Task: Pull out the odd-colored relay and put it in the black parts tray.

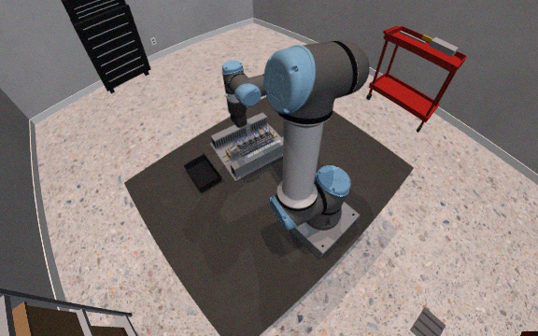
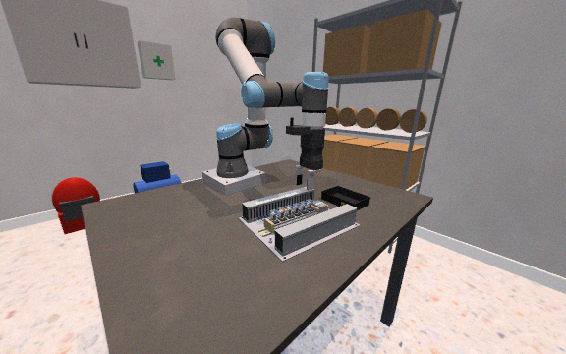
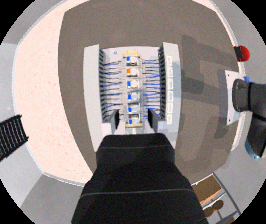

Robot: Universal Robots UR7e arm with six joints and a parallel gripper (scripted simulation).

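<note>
Now: the relay 9 cm below my hand, 8 cm to the right of it and 2 cm behind it. From my hand the other things lie so: black parts tray (25 cm to the left, 13 cm below, 3 cm ahead); relay panel (11 cm below, 2 cm to the right).
</note>
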